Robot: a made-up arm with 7 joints.
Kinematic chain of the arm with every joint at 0, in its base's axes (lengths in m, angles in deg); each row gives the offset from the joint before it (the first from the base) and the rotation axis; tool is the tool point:
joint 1: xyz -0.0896 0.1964 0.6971 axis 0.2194 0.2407 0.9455
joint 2: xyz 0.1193 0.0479 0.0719 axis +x
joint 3: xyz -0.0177 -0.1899 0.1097 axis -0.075 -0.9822 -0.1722
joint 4: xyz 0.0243 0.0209 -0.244 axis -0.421 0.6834 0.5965
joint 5: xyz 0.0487 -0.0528 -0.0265 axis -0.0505 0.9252 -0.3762
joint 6: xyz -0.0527 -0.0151 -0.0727 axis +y
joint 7: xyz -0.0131 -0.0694 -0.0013 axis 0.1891 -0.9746 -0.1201
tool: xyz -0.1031 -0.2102 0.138
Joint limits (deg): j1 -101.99..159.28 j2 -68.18..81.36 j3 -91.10..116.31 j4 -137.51..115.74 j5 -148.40..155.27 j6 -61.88..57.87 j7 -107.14..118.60
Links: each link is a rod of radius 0.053 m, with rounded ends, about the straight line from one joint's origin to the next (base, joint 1, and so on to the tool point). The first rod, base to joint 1, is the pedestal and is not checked.
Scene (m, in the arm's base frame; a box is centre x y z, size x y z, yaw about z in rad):
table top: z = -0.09
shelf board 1: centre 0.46 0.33 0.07 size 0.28 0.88 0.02 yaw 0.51
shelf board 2: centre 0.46 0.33 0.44 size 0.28 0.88 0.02 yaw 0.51
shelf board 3: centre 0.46 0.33 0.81 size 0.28 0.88 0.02 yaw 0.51
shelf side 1: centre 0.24 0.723 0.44 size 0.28 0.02 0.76 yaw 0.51
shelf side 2: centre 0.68 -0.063 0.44 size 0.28 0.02 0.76 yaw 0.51
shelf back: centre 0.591 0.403 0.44 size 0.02 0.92 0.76 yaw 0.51
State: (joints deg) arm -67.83 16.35 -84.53 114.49 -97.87 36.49 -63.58
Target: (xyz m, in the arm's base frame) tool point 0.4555 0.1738 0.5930
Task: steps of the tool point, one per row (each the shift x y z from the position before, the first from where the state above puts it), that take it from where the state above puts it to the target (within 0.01 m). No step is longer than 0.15 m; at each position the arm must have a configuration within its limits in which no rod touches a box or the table.
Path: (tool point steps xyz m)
1: 0.1126 -0.0802 -0.0359
2: 0.1060 -0.0955 0.0050
3: 0.0840 -0.1070 0.0418
4: 0.0495 -0.1125 0.0702
5: 0.1183 0.0692 0.0044
6: 0.0985 0.0520 -0.0044

